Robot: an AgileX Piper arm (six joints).
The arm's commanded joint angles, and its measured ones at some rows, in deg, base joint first. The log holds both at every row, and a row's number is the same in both.
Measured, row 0: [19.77, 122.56, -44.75, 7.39, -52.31, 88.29]
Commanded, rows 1 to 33: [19.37, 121.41, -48.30, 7.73, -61.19, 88.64]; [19.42, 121.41, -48.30, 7.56, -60.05, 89.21]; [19.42, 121.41, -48.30, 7.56, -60.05, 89.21]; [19.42, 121.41, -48.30, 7.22, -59.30, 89.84]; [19.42, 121.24, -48.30, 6.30, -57.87, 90.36]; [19.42, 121.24, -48.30, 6.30, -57.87, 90.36]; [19.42, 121.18, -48.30, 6.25, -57.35, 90.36]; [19.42, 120.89, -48.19, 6.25, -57.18, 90.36]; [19.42, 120.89, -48.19, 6.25, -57.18, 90.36]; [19.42, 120.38, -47.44, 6.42, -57.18, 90.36]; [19.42, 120.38, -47.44, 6.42, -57.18, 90.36]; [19.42, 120.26, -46.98, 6.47, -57.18, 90.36]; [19.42, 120.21, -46.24, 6.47, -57.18, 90.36]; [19.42, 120.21, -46.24, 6.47, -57.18, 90.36]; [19.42, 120.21, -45.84, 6.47, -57.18, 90.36]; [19.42, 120.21, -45.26, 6.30, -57.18, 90.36]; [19.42, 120.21, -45.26, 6.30, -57.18, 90.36]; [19.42, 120.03, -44.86, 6.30, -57.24, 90.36]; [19.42, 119.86, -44.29, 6.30, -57.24, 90.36]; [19.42, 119.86, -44.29, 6.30, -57.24, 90.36]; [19.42, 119.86, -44.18, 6.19, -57.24, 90.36]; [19.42, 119.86, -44.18, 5.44, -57.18, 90.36]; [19.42, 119.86, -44.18, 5.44, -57.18, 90.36]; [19.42, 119.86, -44.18, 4.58, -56.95, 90.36]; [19.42, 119.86, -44.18, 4.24, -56.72, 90.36]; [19.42, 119.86, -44.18, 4.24, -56.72, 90.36]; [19.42, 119.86, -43.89, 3.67, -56.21, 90.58]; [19.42, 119.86, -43.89, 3.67, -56.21, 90.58]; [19.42, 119.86, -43.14, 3.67, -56.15, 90.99]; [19.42, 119.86, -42.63, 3.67, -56.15, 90.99]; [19.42, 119.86, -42.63, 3.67, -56.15, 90.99]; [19.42, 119.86, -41.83, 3.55, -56.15, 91.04]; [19.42, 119.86, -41.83, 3.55, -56.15, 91.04]
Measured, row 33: [19.54, 121.18, -42.28, 5.04, -53.92, 90.47]
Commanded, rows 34 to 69: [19.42, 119.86, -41.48, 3.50, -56.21, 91.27]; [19.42, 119.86, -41.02, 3.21, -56.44, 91.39]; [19.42, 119.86, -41.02, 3.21, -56.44, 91.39]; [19.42, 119.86, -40.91, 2.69, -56.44, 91.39]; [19.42, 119.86, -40.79, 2.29, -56.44, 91.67]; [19.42, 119.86, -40.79, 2.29, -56.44, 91.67]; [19.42, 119.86, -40.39, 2.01, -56.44, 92.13]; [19.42, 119.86, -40.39, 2.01, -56.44, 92.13]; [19.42, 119.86, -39.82, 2.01, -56.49, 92.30]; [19.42, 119.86, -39.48, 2.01, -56.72, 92.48]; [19.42, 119.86, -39.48, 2.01, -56.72, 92.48]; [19.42, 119.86, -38.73, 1.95, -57.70, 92.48]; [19.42, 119.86, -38.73, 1.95, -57.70, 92.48]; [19.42, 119.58, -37.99, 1.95, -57.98, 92.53]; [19.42, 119.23, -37.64, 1.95, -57.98, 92.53]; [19.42, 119.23, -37.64, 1.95, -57.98, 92.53]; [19.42, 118.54, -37.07, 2.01, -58.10, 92.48]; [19.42, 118.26, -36.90, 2.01, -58.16, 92.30]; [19.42, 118.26, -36.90, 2.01, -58.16, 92.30]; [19.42, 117.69, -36.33, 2.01, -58.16, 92.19]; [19.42, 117.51, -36.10, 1.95, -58.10, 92.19]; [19.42, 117.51, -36.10, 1.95, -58.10, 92.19]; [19.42, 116.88, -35.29, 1.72, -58.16, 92.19]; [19.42, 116.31, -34.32, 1.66, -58.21, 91.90]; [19.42, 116.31, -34.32, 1.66, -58.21, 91.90]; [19.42, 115.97, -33.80, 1.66, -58.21, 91.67]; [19.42, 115.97, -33.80, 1.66, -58.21, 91.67]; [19.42, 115.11, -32.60, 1.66, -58.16, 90.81]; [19.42, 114.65, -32.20, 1.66, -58.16, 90.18]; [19.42, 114.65, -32.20, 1.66, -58.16, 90.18]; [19.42, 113.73, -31.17, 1.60, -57.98, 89.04]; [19.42, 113.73, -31.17, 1.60, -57.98, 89.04]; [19.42, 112.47, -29.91, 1.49, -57.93, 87.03]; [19.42, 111.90, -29.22, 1.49, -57.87, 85.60]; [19.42, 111.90, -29.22, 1.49, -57.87, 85.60]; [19.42, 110.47, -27.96, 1.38, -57.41, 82.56]
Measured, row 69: [19.54, 112.82, -29.39, 2.35, -57.75, 86.97]
